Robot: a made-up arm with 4 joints. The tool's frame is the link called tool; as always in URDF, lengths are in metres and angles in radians. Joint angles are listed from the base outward. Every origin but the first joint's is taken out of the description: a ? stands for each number. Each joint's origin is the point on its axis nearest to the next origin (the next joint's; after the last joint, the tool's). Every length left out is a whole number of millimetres.
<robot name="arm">
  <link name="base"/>
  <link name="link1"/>
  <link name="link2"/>
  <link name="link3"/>
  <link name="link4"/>
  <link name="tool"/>
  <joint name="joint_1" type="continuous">
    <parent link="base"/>
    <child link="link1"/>
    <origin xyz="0.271 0 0.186" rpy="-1.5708 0 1.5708"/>
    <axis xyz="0 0 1"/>
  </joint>
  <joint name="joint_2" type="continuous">
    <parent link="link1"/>
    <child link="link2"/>
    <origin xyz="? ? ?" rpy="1.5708 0 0"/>
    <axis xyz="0 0 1"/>
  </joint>
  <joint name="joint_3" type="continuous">
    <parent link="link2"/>
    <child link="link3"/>
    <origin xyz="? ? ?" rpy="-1.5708 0 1.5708"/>
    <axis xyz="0 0 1"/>
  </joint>
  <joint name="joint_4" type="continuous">
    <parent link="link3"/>
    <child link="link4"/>
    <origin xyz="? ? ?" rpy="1.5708 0 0"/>
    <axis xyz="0 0 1"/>
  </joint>
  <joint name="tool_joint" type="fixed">
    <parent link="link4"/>
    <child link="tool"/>
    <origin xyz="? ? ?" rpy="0 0 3.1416"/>
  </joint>
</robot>
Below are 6 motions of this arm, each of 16 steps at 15 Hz.
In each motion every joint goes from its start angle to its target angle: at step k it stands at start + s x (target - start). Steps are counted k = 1, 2, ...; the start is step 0. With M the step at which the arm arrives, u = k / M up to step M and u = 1 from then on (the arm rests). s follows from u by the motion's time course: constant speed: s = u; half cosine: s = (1 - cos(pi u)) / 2; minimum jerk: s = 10 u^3 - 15 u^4 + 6 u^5.
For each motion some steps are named. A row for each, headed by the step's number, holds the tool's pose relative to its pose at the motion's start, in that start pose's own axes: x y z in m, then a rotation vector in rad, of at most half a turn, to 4 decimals.
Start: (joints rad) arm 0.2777 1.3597 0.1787 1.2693
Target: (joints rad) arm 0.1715 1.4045 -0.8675 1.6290
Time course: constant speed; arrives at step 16
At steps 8, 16:
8: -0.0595 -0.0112 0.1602 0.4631 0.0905 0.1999
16: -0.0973 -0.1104 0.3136 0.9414 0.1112 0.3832

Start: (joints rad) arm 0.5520 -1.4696 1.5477 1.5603
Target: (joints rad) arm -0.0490 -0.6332 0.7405 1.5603
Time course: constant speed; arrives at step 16
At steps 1, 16:
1: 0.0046 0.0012 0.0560 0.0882 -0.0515 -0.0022
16: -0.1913 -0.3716 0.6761 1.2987 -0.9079 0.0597

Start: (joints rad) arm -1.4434 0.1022 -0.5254 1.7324
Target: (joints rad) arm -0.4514 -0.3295 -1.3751 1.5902
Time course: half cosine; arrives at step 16
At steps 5, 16:
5: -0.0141 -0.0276 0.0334 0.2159 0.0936 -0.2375
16: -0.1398 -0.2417 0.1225 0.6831 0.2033 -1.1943

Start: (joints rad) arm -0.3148 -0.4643 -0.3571 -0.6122
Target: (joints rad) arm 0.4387 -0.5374 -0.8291 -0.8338
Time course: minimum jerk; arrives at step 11
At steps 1, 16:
1: 0.0032 -0.0013 -0.0016 -0.0037 -0.0016 -0.0034
16: 0.4754 -0.3157 -0.0303 -0.4456 -0.2683 -0.6416

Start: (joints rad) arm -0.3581 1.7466 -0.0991 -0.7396
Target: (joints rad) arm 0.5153 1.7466 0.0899 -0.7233
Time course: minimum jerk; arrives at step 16
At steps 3, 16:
3: -0.0161 -0.0095 -0.0110 -0.0166 0.0292 0.0015
16: -0.3538 -0.2154 -0.0623 -0.3361 0.6004 0.0163

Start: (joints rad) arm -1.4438 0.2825 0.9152 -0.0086
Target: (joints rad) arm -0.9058 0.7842 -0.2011 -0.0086
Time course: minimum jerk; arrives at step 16
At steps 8, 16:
8: -0.2396 -0.1131 0.0111 -0.0576 0.6588 0.3539
16: -0.4293 -0.3136 0.1097 -0.3006 1.3438 0.6723

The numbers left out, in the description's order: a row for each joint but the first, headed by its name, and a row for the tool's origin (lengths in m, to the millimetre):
joint_2: 0.063 0.38 0
joint_3: 0.13 -0.001 0
joint_4: 0.002 0.065 0
tool: -0.087 -0.34 0

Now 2 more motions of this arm.
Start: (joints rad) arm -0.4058 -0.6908 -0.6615 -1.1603
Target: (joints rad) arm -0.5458 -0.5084 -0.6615 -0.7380
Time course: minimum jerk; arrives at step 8
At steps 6, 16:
6: -0.2507 -0.0498 -0.0353 -0.0709 0.0252 0.5706
16: -0.2784 -0.0631 -0.0378 -0.0774 0.0298 0.6369

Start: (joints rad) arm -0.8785 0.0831 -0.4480 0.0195
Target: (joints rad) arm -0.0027 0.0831 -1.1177 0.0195
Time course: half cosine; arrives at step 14
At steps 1, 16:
1: 0.0015 -0.0052 -0.0061 -0.0097 0.0095 -0.0048
16: -0.0079 -0.5568 -0.2671 -0.6187 0.7107 -0.6292

